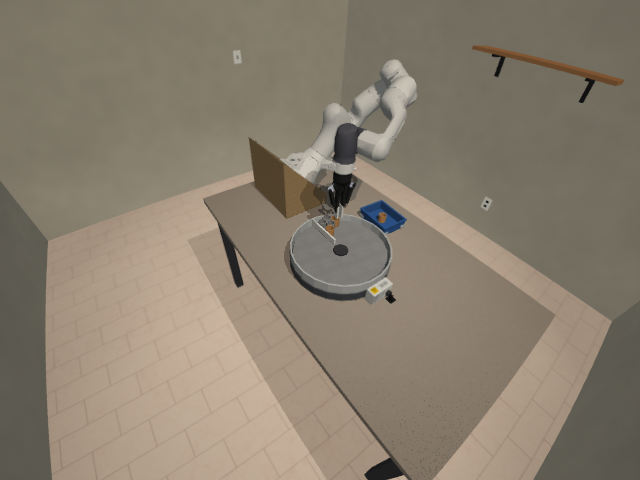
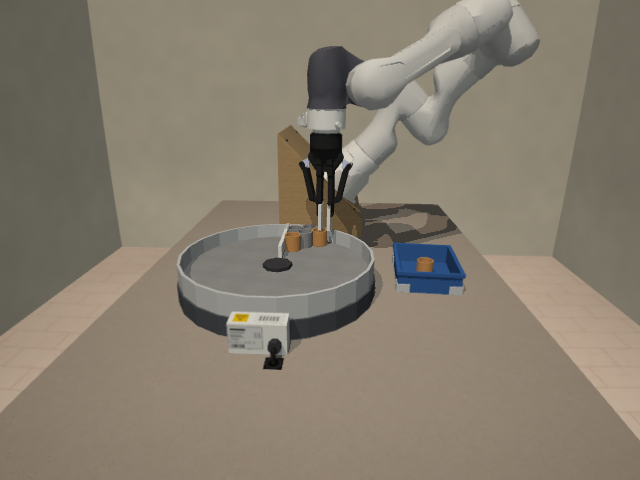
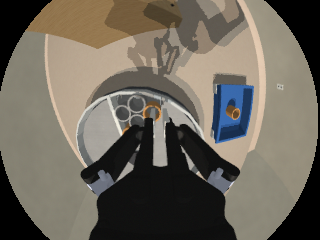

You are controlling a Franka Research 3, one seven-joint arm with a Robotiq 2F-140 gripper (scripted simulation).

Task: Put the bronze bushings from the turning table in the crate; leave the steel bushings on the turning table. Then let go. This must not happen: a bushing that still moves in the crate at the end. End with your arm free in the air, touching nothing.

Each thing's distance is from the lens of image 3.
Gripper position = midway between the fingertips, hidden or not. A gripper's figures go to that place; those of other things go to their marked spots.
my gripper (image 3: 159, 114): 0.21 m
round grey turning table (image 3: 100, 131): 0.33 m
